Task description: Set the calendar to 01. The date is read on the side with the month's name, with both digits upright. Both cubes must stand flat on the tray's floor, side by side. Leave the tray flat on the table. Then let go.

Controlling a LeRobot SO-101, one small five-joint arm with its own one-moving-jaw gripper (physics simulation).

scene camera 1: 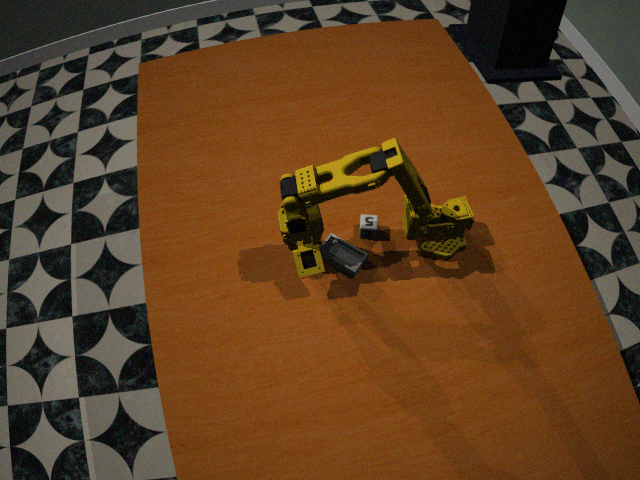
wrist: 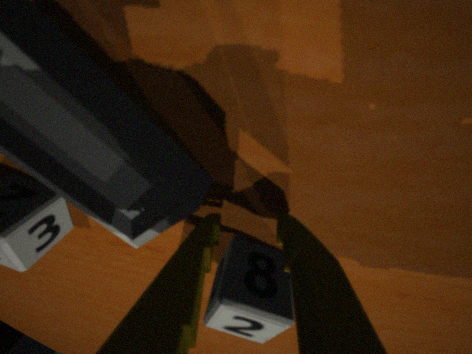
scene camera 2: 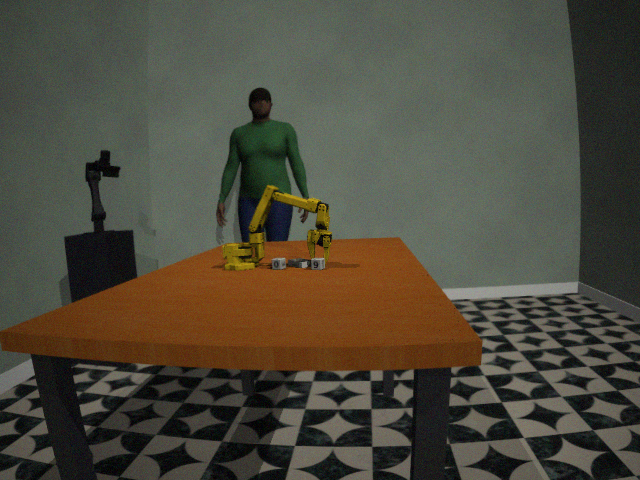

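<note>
My gripper (scene camera 2: pixel 319 256) (wrist: pixel 248 216) points down, with a narrow gap between its jaws. It holds nothing. One cube (scene camera 2: pixel 317 264) (wrist: pixel 252 290) shows between the jaws in the wrist view, with 8 and 2 visible; scene camera 2 shows its 9. The arm hides it in scene camera 1. The other cube (scene camera 1: pixel 369 227) (scene camera 2: pixel 278 264) (wrist: pixel 37 235) stands on the table nearer the arm's base, with 5 up in scene camera 1, 0 in scene camera 2 and 3 in the wrist view. The grey tray (scene camera 1: pixel 356 267) (scene camera 2: pixel 297 262) (wrist: pixel 165 155) lies beside the gripper. I cannot read a month name or tell whether it is quite flat.
The arm's base (scene camera 1: pixel 439 227) (scene camera 2: pixel 240 255) stands on the orange table (scene camera 1: pixel 258 387) (scene camera 2: pixel 258 310), beyond the cube showing 5. A person (scene camera 2: pixel 262 160) stands behind the table. A dark pedestal (scene camera 2: pixel 100 263) carries another arm (scene camera 2: pixel 95 191).
</note>
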